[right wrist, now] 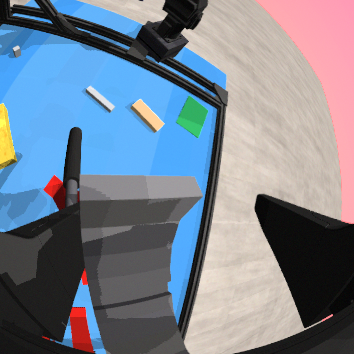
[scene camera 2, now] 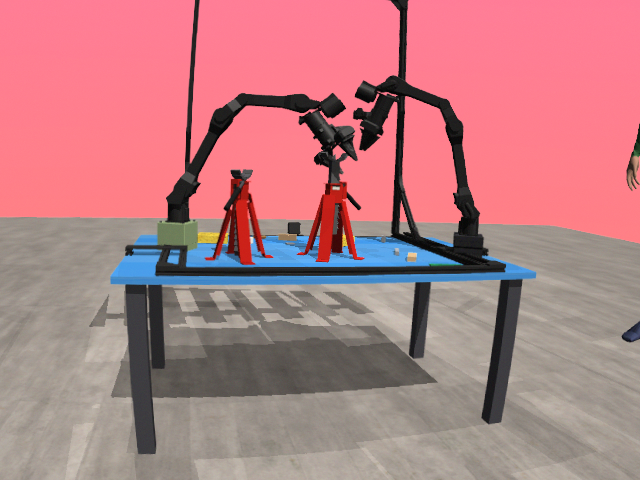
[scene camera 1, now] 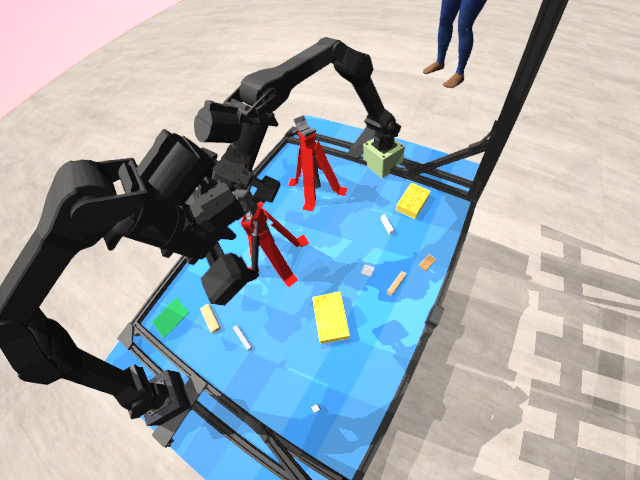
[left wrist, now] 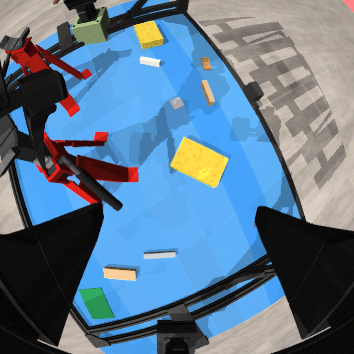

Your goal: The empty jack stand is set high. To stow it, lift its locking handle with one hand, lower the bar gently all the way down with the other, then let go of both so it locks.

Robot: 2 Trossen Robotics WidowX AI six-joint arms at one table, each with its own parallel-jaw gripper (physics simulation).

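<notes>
The high-set red jack stand stands upright with its grey bar raised. The bar's grey saddle is empty of any load. Its black locking handle slants downward. My right gripper is open around the saddle, which lies nearer the finger at the left of the right wrist view; contact is unclear. My left gripper is open and empty, above the handle and apart from it.
A second red jack stand, set low, stands nearby. Yellow sponges, a green sheet and several small blocks lie on the blue table. A black frame borders it. The grippers are close together.
</notes>
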